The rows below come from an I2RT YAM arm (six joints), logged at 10 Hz.
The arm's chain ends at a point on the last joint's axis. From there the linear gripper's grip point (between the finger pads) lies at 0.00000 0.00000 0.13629 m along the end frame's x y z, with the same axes.
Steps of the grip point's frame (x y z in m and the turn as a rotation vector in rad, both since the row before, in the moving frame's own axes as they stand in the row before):
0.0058, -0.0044, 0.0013, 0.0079, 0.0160, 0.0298
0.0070, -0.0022, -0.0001, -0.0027, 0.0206, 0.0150
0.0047, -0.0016, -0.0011, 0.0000, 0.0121, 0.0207
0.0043, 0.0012, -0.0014, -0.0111, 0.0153, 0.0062
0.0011, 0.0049, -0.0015, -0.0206, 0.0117, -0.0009
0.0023, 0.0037, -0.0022, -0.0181, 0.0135, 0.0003
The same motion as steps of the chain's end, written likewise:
0.0036, -0.0034, 0.0013, 0.0079, 0.0160, 0.0298
0.0042, -0.0026, -0.0001, -0.0027, 0.0206, 0.0150
0.0031, -0.0016, -0.0011, 0.0000, 0.0121, 0.0207
0.0022, -0.0003, -0.0014, -0.0111, 0.0153, 0.0062
-0.0005, 0.0021, -0.0015, -0.0206, 0.0117, -0.0009
0.0005, 0.0012, -0.0022, -0.0181, 0.0135, 0.0003

